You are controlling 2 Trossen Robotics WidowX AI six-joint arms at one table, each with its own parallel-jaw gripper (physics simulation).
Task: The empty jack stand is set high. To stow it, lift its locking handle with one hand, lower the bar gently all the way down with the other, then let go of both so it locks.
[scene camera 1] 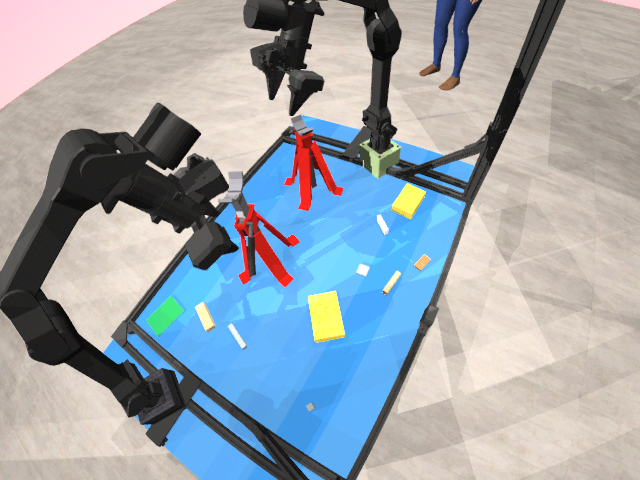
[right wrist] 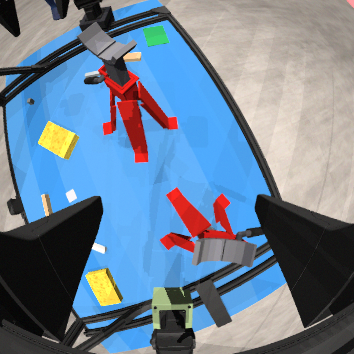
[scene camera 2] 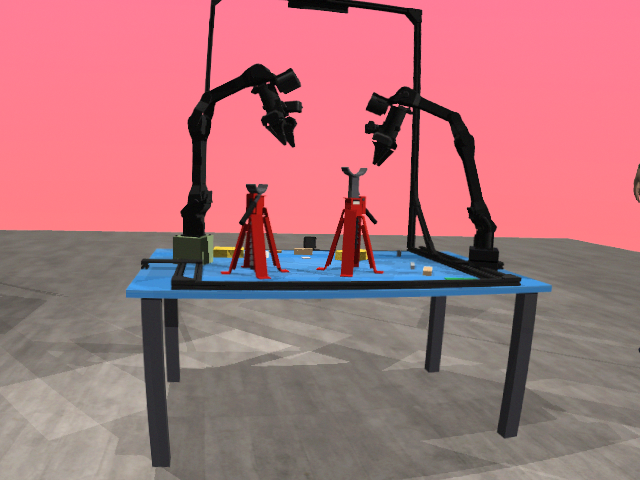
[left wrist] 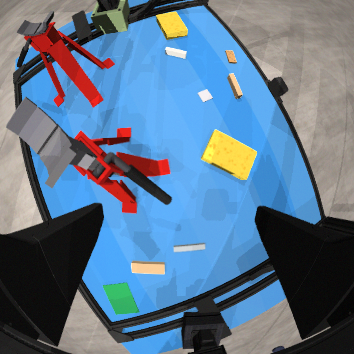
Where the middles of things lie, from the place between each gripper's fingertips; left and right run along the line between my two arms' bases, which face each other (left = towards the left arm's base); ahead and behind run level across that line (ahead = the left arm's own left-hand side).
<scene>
Right now the green block [scene camera 1: 170, 310] is 530 mm to the left of my right hand, 380 mm below it and 100 mm ahead of it.
My left hand is 34 cm above the green block, 25 cm to the right of it and 22 cm short of it.
</scene>
